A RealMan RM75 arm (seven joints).
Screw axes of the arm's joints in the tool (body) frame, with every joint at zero. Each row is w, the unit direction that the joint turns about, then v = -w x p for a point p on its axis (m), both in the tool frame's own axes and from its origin. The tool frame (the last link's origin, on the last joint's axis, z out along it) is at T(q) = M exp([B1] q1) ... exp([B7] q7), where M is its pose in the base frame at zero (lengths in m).
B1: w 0 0 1 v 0 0 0
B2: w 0 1 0 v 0.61 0 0
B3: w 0 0 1 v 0 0 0
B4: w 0 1 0 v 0.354 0 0
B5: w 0 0 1 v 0 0 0
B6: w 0 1 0 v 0.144 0 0
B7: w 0 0 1 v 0 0 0
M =
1 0 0 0
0 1 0 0
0 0 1 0.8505
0 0 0 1
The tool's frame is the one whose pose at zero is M.
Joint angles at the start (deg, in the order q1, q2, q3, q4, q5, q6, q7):
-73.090 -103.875 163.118 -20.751 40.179 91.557 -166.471
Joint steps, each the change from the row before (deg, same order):
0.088 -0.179 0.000 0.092 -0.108 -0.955 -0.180
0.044 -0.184 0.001 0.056 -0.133 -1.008 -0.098
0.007 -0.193 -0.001 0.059 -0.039 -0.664 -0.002
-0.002 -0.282 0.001 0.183 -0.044 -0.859 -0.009
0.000 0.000 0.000 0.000 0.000 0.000 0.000
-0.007 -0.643 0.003 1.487 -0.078 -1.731 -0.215
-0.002 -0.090 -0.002 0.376 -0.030 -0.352 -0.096
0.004 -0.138 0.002 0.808 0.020 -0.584 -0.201
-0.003 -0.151 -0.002 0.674 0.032 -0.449 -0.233
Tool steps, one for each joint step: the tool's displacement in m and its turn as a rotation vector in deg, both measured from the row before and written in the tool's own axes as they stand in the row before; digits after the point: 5 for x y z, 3 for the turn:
0.00158 -0.00004 0.00183 0.082 0.687 -0.126
0.00182 0.00024 0.00162 0.074 0.785 -0.027
0.00095 0.00053 0.00158 0.081 0.434 0.107
0.00098 0.00117 0.00253 0.086 0.456 0.224
0.00000 0.00000 0.00000 0.000 0.000 0.000
-0.00006 0.00585 0.00877 -0.069 0.023 1.001
0.00001 0.00131 0.00170 -0.045 -0.009 0.180
-0.00032 0.00244 0.00327 -0.045 -0.158 0.369
-0.00050 0.00222 0.00297 -0.044 -0.201 0.263

